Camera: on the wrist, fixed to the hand. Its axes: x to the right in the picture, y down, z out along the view.
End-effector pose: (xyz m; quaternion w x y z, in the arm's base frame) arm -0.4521 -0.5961 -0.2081 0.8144 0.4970 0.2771 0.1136
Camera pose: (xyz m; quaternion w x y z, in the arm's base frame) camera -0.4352 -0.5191 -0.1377 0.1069 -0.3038 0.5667 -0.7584
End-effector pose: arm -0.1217 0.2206 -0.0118 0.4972 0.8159 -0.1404 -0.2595
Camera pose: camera -0.0847 0.1787 0.0779 0.2211 -0.1558 -0.8626 0.4275
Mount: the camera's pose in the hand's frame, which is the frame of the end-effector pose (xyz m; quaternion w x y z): 0.0255 0.0999 -0.0231 0.0070 -0.0260 0.0895 -0.9956
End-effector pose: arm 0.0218 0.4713 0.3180 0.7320 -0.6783 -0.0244 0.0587
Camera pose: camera 0.0445 0.4587 0.2156 0.0481 -0.0047 -0.6115 -0.7897
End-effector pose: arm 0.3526 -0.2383 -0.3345 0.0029 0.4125 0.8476 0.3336
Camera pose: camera 0.3990 -0.1898 -0.2529 0.2670 -0.8710 0.4082 0.0584
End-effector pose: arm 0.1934 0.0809 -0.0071 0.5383 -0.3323 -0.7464 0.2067
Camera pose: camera 0.2374 0.1674 -0.0489 0.2677 0.7083 -0.2933 -0.5836
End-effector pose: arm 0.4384 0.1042 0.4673 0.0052 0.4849 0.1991 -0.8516
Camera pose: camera 0.4641 0.0249 0.4024 0.8530 0.1187 -0.5068 -0.0374
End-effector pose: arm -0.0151 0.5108 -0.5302 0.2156 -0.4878 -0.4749 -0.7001
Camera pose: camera 0.0393 0.4491 -0.4638 0.6657 -0.5264 0.4515 0.2755
